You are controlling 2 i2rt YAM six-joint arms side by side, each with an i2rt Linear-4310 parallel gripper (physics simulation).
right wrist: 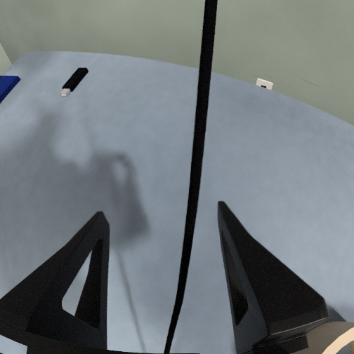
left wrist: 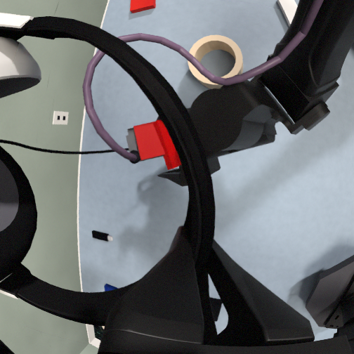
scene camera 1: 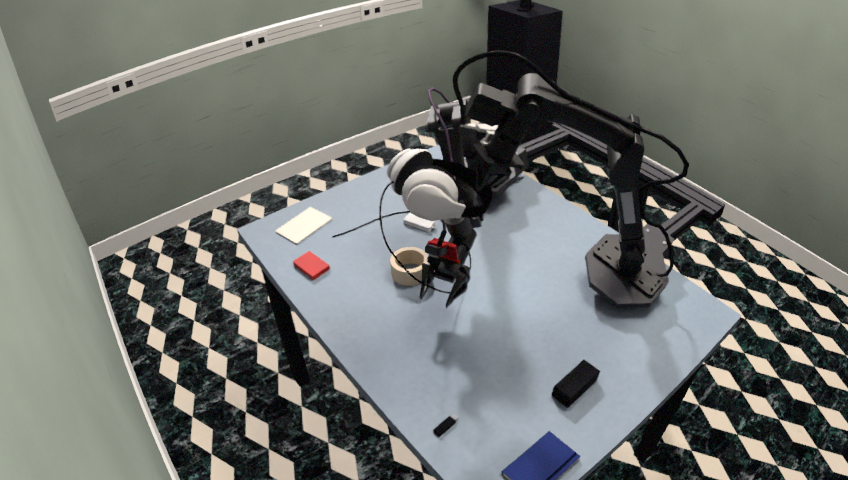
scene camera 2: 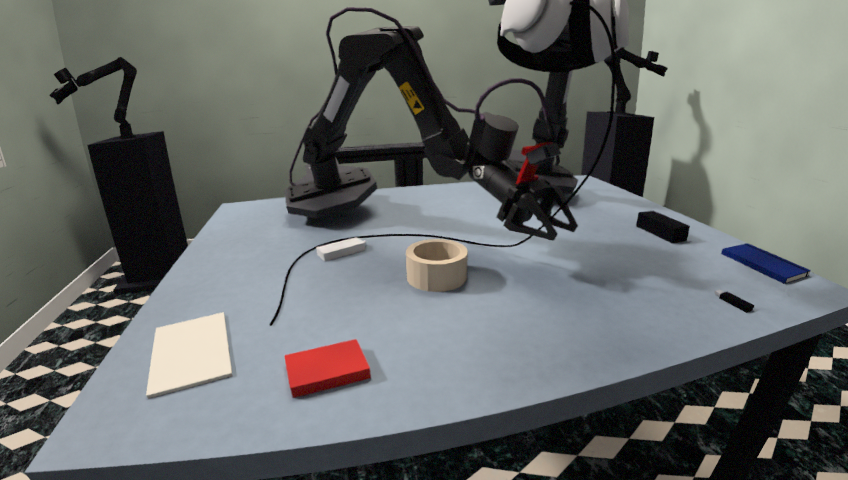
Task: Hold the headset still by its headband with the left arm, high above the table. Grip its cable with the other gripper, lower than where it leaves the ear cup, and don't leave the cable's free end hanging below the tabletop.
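Frame: origin at the left arm's base, x ahead, y left, z up, level; millimetres.
Seen in the pictures: left gripper, fingertip midpoint: (scene camera 1: 479,190) (scene camera 2: 536,65); right gripper, fingertip midpoint: (scene camera 1: 433,302) (scene camera 2: 566,233); left arm's base, link origin: (scene camera 1: 627,267) (scene camera 2: 539,169); right arm's base, link origin: (scene camera 2: 328,185).
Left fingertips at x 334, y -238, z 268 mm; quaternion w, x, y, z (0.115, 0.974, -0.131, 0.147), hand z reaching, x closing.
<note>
Pixels of each thing's top centre, then the offset from my left fingertips to it. "spot": a spot on its surface instead. Level surfaces: height alone.
- table, surface height: 340 mm down
- thin black cable, surface spot: (scene camera 2: 612,101) spot: 227 mm ahead, 35 mm right, 46 mm down
- tan ring, top centre: (scene camera 2: 436,250) (scene camera 1: 409,259) 43 mm ahead, 195 mm right, 292 mm down
- white block, top centre: (scene camera 2: 342,244) (scene camera 1: 420,221) 114 mm back, 333 mm right, 325 mm down
- red box, top centre: (scene camera 2: 325,361) (scene camera 1: 310,263) 230 mm ahead, 395 mm right, 325 mm down
- cream pad, top centre: (scene camera 2: 189,348) (scene camera 1: 303,224) 146 mm ahead, 572 mm right, 335 mm down
- black box, top centre: (scene camera 1: 577,378) (scene camera 2: 663,218) 22 mm ahead, 348 mm left, 305 mm down
- blue book, top centre: (scene camera 1: 542,463) (scene camera 2: 765,259) 228 mm ahead, 428 mm left, 328 mm down
- USB stick, top centre: (scene camera 2: 733,297) (scene camera 1: 446,423) 297 mm ahead, 220 mm left, 332 mm down
The white-and-black headset (scene camera 1: 431,193) (scene camera 2: 535,26) (left wrist: 202,200) hangs high above the table (scene camera 1: 357,321) (scene camera 2: 476,368). My left gripper (left wrist: 189,237) is shut on its headband. The thin black cable (scene camera 1: 380,217) (scene camera 2: 612,101) (left wrist: 50,151) (right wrist: 198,155) drops from an ear cup in a curve, passes the right gripper, then runs over the tabletop. Its free end lies on the table in both scene views. My right gripper (scene camera 1: 435,300) (scene camera 2: 564,231) (right wrist: 159,214) is partly open, below the headset. In the right wrist view the cable passes between its spread fingers without being clamped.
A tan ring (scene camera 1: 409,275) (scene camera 2: 437,277) stands by the right gripper. A white block (scene camera 1: 419,223) (scene camera 2: 340,249), red box (scene camera 2: 327,368), cream pad (scene camera 2: 190,353), black box (scene camera 1: 576,383), blue book (scene camera 1: 540,457) and USB stick (scene camera 1: 445,425) (right wrist: 75,80) lie around the table.
</note>
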